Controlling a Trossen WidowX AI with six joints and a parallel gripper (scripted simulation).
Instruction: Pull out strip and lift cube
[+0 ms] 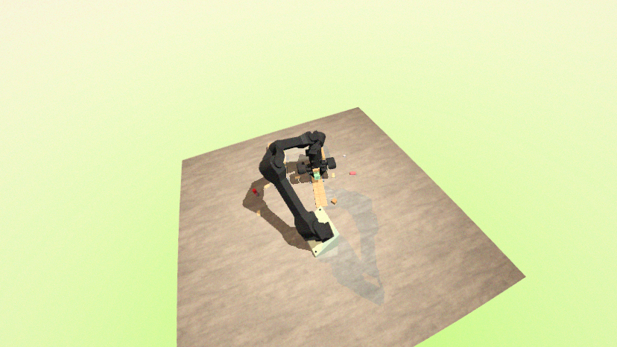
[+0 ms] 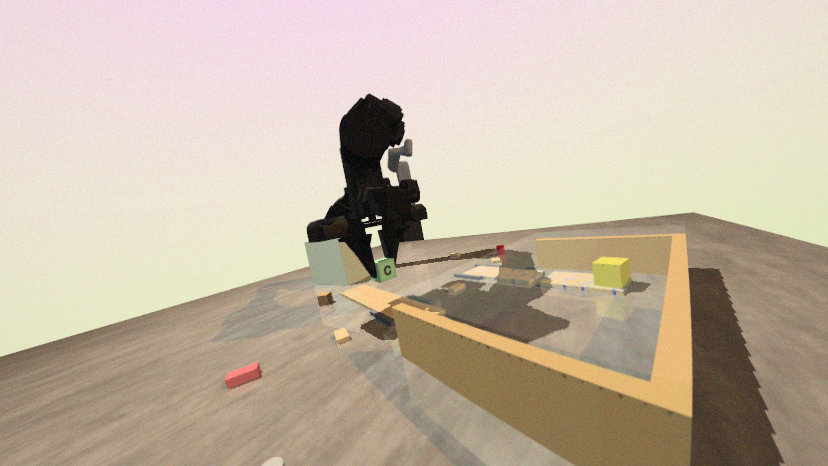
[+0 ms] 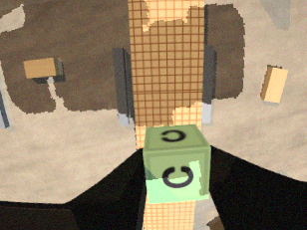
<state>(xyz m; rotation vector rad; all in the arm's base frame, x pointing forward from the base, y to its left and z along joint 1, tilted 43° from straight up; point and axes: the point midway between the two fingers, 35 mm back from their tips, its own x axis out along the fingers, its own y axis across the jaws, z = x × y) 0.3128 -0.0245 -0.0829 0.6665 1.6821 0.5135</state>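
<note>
Now: the orange gridded strip 5 cm below my gripper tip and 3 cm behind it. Round my gripper tip: green labelled cube 1 cm above.
</note>
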